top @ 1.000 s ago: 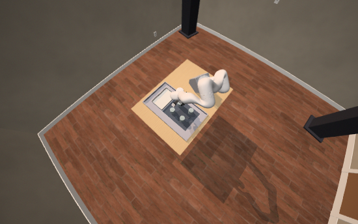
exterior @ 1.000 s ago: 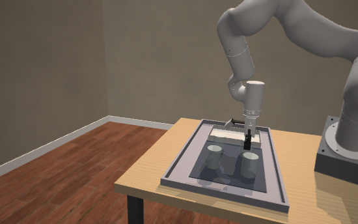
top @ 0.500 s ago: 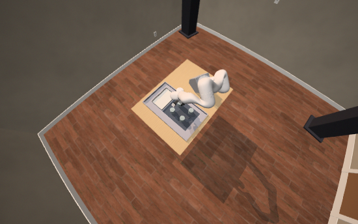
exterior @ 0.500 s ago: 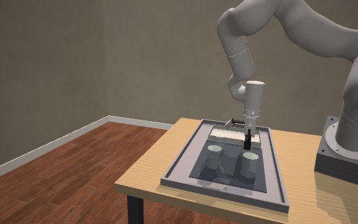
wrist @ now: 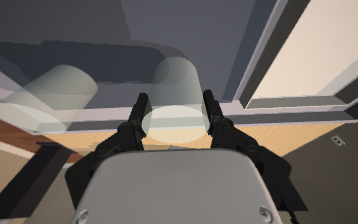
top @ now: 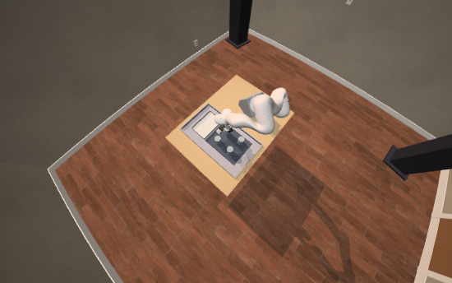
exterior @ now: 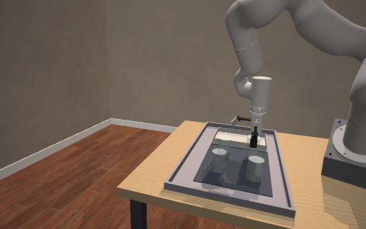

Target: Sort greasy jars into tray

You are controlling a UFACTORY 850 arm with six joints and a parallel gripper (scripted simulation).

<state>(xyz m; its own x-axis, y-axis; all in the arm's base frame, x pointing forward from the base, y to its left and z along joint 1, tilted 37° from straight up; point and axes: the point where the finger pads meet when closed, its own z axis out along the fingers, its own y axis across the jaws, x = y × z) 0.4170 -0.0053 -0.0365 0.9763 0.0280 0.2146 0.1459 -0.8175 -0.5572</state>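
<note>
Now: the cream tray 220 mm to the right of my hand, 100 mm ahead of it and 90 mm below it. Also, from my hand: dark drying mat: 100 mm to the left, 90 mm below, 60 mm ahead.
</note>
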